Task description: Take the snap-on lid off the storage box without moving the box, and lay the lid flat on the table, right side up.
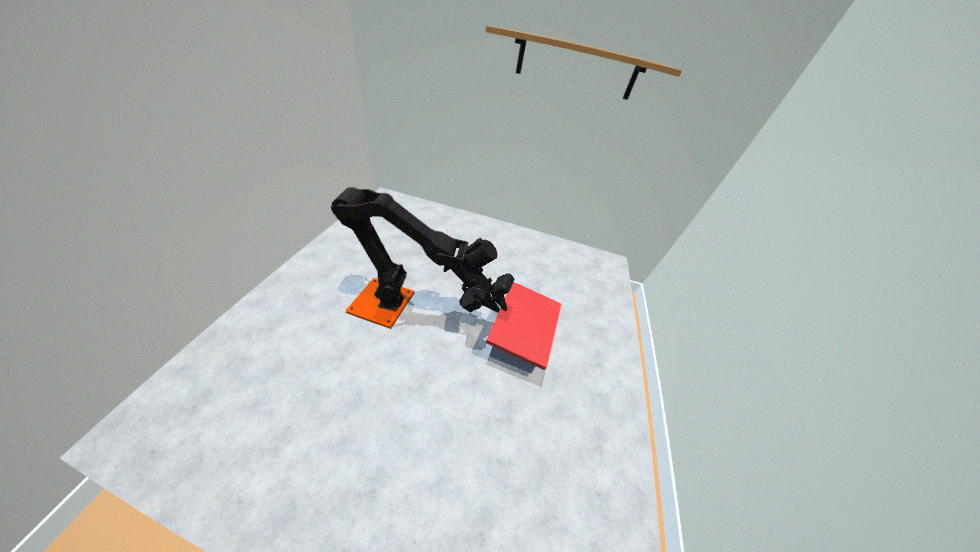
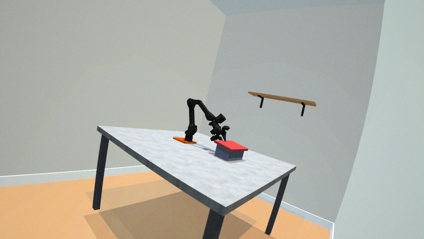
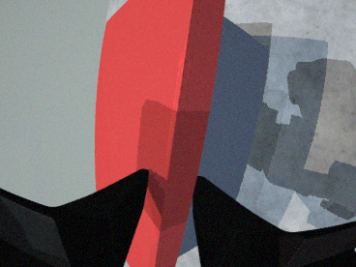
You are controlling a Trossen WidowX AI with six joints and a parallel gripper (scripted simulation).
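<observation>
Right now my gripper tip is 80 mm short of the red lid and 10 mm to the left of it. Round my gripper tip: storage box (70 mm ahead, 60 mm below, 10 mm to the right).
</observation>
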